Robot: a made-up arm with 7 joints.
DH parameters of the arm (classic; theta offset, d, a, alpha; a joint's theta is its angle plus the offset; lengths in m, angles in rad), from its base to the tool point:
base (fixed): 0 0 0 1.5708
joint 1: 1.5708 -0.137 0 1.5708
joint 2: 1.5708 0 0 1.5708
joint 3: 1.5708 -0.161 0 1.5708
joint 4: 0 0 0 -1.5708
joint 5: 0 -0.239 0 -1.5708
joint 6: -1.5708 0 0 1.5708
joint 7: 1.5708 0 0 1.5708
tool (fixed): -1.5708 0 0 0
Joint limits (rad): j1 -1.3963..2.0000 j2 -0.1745..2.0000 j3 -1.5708..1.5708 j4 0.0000..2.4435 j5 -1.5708..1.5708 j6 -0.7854..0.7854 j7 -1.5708..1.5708
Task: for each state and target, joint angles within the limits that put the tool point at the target. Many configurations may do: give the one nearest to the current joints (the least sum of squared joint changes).
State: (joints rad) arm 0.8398 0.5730 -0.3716 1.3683 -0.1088 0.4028 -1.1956
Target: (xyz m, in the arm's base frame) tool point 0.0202 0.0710 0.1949
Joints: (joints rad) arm 1.7295 0.2101 -0.3779 2.1218 -0.1088 0.4028 -1.1956
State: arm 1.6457 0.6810 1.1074 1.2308 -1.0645 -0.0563 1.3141
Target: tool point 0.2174 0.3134 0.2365
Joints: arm 1.9800 0.1787 0.7494 0.8417 -1.0645 -0.0563 1.3141
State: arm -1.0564 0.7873 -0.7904 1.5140 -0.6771 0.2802 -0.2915
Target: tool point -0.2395 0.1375 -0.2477
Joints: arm -1.1507 0.5561 -0.9189 1.0888 -0.6771 0.2802 -0.2915
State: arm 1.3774 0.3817 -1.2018 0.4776 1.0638 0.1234 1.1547
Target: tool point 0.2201 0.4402 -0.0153
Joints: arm 1.2618 1.3705 -1.2345 0.7257 1.0638 0.1234 1.1547
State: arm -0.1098 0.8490 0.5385 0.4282 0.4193 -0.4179 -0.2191
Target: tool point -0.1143 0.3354 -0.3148
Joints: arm -0.6369 0.4128 0.5068 0.4737 0.4193 -0.4179 -0.2191
